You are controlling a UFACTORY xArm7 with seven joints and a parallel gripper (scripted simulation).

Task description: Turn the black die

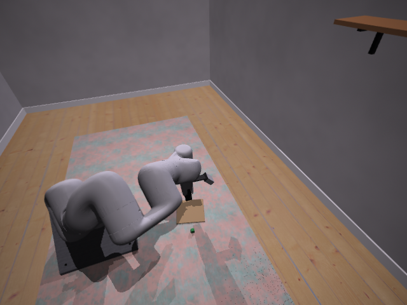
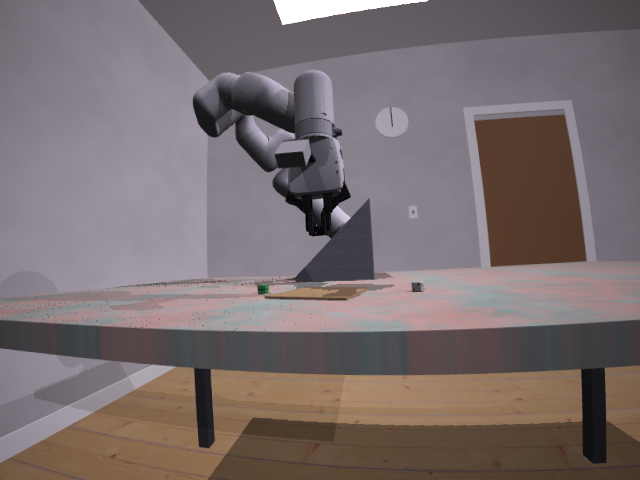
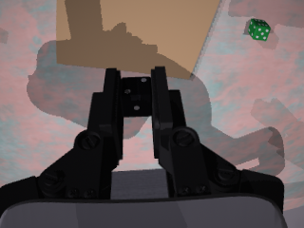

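The tan mat lies 120 mm below my hand. The rest, counted from my hand: green die: 10 mm behind, 120 mm to the right, 120 mm below; white die: 10 mm ahead, 160 mm to the left, 120 mm below; black die: 10 mm below.
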